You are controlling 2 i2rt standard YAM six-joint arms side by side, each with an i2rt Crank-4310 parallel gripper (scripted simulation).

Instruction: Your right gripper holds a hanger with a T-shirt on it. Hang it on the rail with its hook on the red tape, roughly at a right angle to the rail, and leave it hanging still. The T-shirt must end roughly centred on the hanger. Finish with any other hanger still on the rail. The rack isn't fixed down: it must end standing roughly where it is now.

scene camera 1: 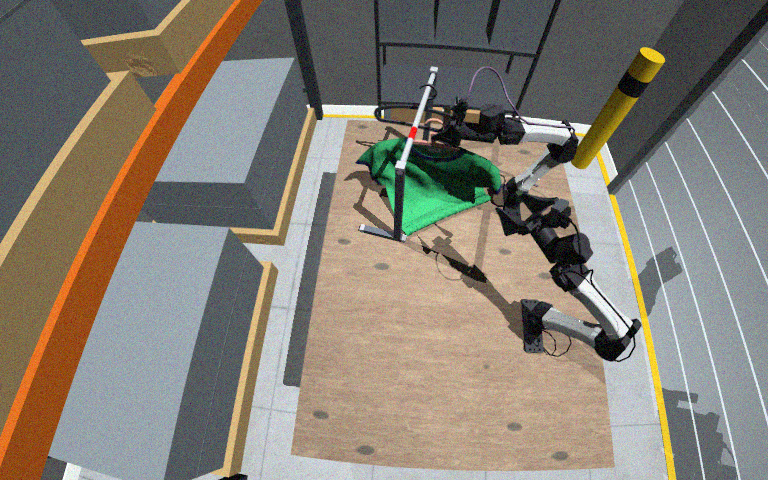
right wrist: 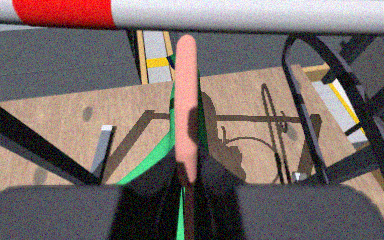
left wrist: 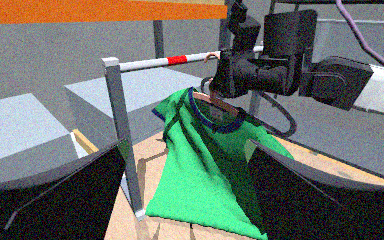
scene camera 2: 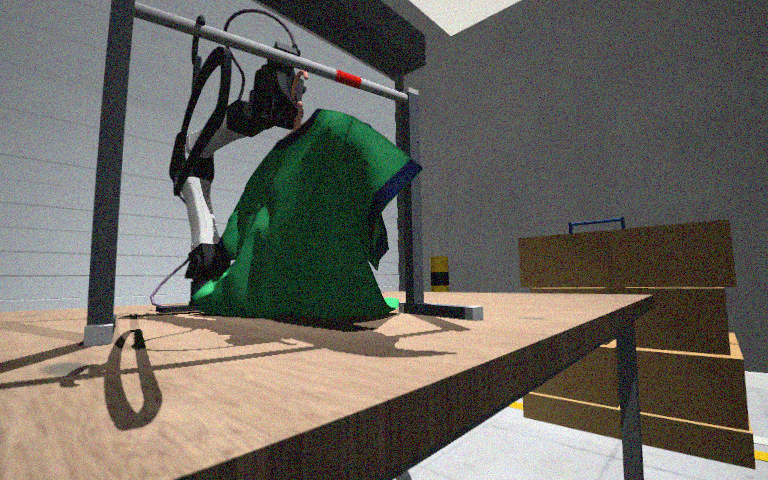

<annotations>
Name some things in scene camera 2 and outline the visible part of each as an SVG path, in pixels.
The right gripper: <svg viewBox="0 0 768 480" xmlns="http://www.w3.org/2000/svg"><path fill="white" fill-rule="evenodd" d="M274 71L271 75L267 76L264 100L260 104L260 119L269 121L270 125L292 130L294 117L298 114L295 103L301 102L302 93L306 92L306 87L303 86L304 80L300 78L298 81L294 103L290 95L295 76L290 77L284 72Z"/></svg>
A black hanger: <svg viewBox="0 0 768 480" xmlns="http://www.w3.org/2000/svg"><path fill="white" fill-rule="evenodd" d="M193 36L192 93L186 109L176 153L173 183L174 196L179 196L201 153L222 125L227 110L231 85L232 57L230 49L218 46L210 53L201 68L202 57L197 56L199 38ZM220 65L221 80L216 108L200 133L179 176L181 155L194 108L207 79ZM199 15L196 22L201 26L204 26L205 18L203 15Z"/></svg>
</annotations>
